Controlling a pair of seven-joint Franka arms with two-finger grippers.
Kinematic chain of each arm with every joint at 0, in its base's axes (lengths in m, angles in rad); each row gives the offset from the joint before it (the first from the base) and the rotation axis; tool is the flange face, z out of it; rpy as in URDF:
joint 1: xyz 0 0 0.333 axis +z
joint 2: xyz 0 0 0 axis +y
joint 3: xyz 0 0 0.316 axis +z
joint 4: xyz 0.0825 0 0 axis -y
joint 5: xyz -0.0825 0 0.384 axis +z
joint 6: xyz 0 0 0 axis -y
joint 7: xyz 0.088 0 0 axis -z
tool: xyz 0 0 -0.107 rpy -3.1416 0 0
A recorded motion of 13 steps. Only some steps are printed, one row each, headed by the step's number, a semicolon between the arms.
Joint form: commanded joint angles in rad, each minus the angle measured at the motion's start. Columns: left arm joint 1, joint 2, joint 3, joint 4, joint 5, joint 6, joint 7; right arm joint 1, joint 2, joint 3, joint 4, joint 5, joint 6, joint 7.
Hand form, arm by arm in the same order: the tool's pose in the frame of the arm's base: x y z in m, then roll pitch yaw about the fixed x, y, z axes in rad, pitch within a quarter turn. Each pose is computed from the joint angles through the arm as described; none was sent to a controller.
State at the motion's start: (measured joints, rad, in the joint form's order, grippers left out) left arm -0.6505 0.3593 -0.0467 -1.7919 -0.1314 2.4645 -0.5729; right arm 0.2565 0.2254 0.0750 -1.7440 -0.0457 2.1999 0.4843
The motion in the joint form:
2: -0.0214 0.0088 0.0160 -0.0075 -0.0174 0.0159 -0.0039; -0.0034 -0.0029 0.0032 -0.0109 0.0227 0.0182 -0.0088
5: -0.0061 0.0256 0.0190 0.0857 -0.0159 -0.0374 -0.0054; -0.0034 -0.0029 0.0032 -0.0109 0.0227 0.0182 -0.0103
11: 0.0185 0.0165 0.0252 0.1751 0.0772 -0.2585 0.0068; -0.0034 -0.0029 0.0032 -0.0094 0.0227 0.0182 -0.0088
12: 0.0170 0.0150 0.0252 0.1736 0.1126 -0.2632 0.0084; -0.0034 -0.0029 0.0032 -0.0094 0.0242 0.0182 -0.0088
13: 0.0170 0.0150 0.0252 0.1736 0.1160 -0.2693 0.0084; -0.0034 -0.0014 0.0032 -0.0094 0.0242 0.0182 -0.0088
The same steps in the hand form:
2: 0.5139 -0.4320 0.3760 2.8581 -0.1791 0.0068; 0.6126 0.2062 0.4644 -3.0329 -0.2160 -0.1484
5: 0.5339 -0.4335 0.4037 2.8404 -0.1953 0.0225; 0.6126 0.2062 0.4644 -3.0332 -0.2162 -0.1468
11: 0.5442 -0.4168 0.4289 2.9776 -0.1477 -0.0454; 0.6129 0.2063 0.4651 -3.0322 -0.2173 -0.1485
12: 0.5437 -0.4162 0.4286 3.0075 -0.1623 -0.0678; 0.6128 0.2063 0.4651 -3.0309 -0.2167 -0.1494
13: 0.5433 -0.4158 0.4280 3.0135 -0.1589 -0.0703; 0.6130 0.2064 0.4641 -3.0315 -0.2153 -0.1493

